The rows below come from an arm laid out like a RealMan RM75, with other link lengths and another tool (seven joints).
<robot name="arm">
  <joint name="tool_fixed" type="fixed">
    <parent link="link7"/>
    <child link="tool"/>
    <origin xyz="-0.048 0.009 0.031" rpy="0 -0.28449 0.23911"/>
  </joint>
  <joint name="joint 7" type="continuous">
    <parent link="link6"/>
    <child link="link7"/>
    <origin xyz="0 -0.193 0" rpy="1.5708 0 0"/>
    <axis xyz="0 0 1"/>
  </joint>
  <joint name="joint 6" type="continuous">
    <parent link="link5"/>
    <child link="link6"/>
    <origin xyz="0 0 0" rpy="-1.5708 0 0"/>
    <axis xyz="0 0 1"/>
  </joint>
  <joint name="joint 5" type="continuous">
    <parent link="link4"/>
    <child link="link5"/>
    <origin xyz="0 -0.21 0" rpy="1.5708 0 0"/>
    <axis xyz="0 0 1"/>
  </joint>
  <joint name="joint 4" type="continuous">
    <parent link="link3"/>
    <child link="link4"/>
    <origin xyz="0 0 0" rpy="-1.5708 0 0"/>
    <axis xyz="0 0 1"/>
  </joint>
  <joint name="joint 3" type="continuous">
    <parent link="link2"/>
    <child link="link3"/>
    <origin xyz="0 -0.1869 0" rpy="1.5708 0 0"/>
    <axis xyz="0 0 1"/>
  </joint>
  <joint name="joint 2" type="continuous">
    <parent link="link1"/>
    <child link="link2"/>
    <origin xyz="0 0 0" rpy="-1.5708 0 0"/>
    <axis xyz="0 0 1"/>
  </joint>
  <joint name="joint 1" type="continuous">
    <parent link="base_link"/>
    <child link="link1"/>
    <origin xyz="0 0 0.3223"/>
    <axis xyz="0 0 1"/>
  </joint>
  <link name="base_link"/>
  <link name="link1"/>
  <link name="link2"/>
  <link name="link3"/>
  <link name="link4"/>
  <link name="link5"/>
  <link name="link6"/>
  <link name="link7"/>
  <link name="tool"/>
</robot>
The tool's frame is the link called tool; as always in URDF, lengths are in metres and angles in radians. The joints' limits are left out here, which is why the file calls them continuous.
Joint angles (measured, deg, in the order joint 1, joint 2, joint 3, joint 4, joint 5, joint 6, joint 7), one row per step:
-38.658 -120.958 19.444 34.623 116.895 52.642 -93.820
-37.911 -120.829 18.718 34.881 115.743 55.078 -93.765
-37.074 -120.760 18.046 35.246 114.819 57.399 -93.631
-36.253 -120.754 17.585 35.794 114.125 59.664 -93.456
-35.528 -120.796 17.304 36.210 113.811 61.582 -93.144
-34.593 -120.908 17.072 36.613 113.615 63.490 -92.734
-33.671 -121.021 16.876 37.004 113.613 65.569 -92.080
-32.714 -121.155 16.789 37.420 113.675 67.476 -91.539
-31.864 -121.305 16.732 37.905 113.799 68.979 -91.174
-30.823 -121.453 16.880 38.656 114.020 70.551 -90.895
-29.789 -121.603 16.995 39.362 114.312 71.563 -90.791
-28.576 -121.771 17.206 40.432 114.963 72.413 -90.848
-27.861 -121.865 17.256 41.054 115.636 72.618 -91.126
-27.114 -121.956 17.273 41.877 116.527 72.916 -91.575
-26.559 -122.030 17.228 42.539 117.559 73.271 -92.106
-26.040 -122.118 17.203 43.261 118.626 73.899 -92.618
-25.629 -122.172 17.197 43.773 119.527 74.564 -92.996
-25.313 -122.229 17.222 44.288 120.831 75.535 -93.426
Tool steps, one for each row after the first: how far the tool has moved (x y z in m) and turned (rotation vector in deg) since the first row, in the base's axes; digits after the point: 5 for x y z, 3 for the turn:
0.00340 -0.00348 0.00265 0.218 -1.969 -0.819
0.00555 -0.00756 0.00542 0.413 -3.554 -1.601
0.00765 -0.01182 0.00803 0.463 -4.692 -2.556
0.00886 -0.01640 0.00888 0.213 -5.316 -3.452
0.00859 -0.02242 0.00884 -0.163 -5.804 -4.199
0.00851 -0.02910 0.00809 -0.759 -6.017 -5.217
0.00789 -0.03596 0.00713 -1.390 -6.169 -6.064
0.00680 -0.04181 0.00665 -1.879 -6.213 -6.643
0.00477 -0.04852 0.00660 -2.485 -6.015 -7.188
0.00099 -0.05460 0.00681 -2.907 -5.739 -7.174
-0.00503 -0.06150 0.00764 -3.446 -5.016 -6.839
-0.01007 -0.06580 0.00796 -3.827 -4.531 -6.185
-0.01551 -0.07059 0.00874 -4.313 -3.955 -5.454
-0.01986 -0.07521 0.00867 -4.988 -3.526 -4.794
-0.02315 -0.08020 0.00836 -5.824 -3.143 -4.375
-0.02536 -0.08472 0.00761 -6.657 -2.897 -4.140
-0.02686 -0.09036 0.00556 -8.011 -2.599 -4.088

